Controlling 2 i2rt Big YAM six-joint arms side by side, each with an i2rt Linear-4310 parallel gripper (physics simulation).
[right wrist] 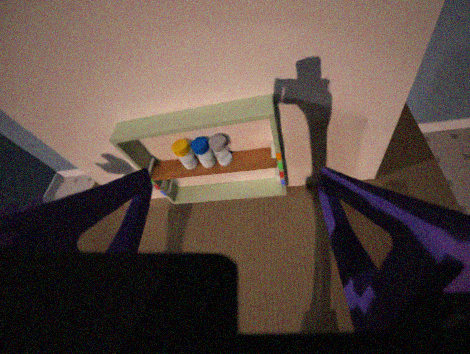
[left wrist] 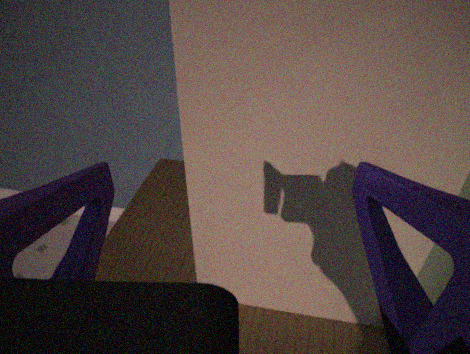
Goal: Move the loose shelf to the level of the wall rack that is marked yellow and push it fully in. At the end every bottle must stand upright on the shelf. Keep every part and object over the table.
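The pale green wall rack stands against the wall. The brown shelf lies across inside it, roughly level, its right end near the orange-yellow mark on the right post. Whether it is fully in cannot be told. A yellow-capped bottle, a blue-capped bottle and a grey-capped bottle stand upright, close together on the shelf. My right gripper is open and empty, back from the rack. My left gripper is open and empty, facing the wall left of the rack.
The pink wall rises behind the brown table. Arm shadows fall on the wall and table. Green, red and blue marks sit below the orange-yellow one on the rack's right post. The table's edge shows at the right of the right wrist view.
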